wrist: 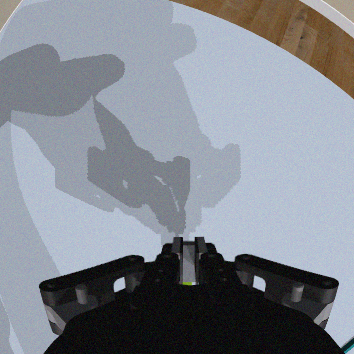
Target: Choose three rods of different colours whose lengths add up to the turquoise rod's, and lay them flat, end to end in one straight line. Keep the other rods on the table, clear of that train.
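Places are measured from the arm's base along level axes (x ahead, y left, z up), in metres.
Pixels of known places: gripper, fingertip midpoint: point(188, 248).
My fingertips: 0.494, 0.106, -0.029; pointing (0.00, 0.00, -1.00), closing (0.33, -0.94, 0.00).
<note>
For each thing: its top centre in the pictures, then the offset to it from my fingertips, as dx, dy, dz. "spot": a spot on its surface instead. Level surfaces: height alone.
- grey rod at its top centre: point(188, 264) -0.009, -0.003, +0.008
- lime-green rod at its top centre: point(185, 292) -0.048, -0.015, -0.018
- turquoise rod at a spot on its surface: point(349, 346) spot: -0.104, -0.287, -0.018
- pale blue table top at its surface level: dz -0.028
My gripper point(188, 248) is shut on the grey rod point(188, 266), at the lower middle of the wrist view. The rod lies lengthwise between the two fingers, and its near part is hidden by the gripper body. A thin strip of the lime-green rod point(188, 283) shows at the near end of the visible grey part; the rest of it is hidden, and I cannot tell if the two touch. A small piece of the turquoise rod point(349, 346) shows at the lower right corner. The magenta, orange and purple rods do not show.
The pale blue table top point(290, 165) stretches ahead and to the right. A wooden band point(300, 35) curves along the upper right, with a white rim beyond it. Shadows of the arm and gripper fall across the left and middle and come close to the fingertips.
</note>
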